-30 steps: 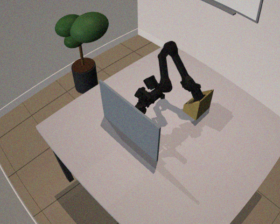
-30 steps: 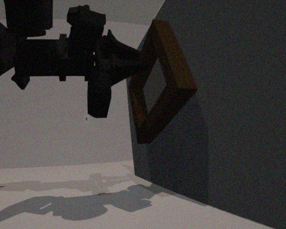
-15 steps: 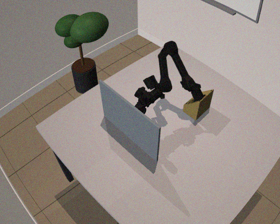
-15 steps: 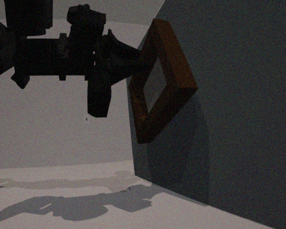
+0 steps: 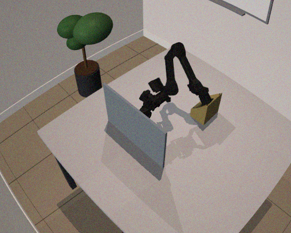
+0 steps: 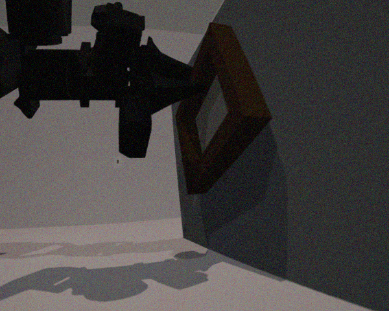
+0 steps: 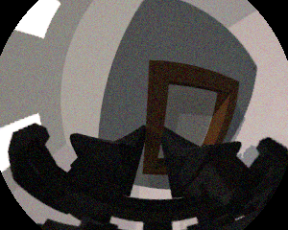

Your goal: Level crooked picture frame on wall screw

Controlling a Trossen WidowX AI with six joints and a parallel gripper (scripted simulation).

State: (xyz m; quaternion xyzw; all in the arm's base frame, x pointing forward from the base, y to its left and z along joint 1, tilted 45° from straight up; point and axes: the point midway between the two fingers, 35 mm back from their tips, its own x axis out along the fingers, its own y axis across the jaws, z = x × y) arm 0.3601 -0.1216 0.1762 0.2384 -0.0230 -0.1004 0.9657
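The brown wooden picture frame is 1 cm to the right of my gripper tip and 5 cm below it. Also, from my gripper tip: dark grey wall panel: 2 cm ahead, 1 cm to the right, 7 cm below.
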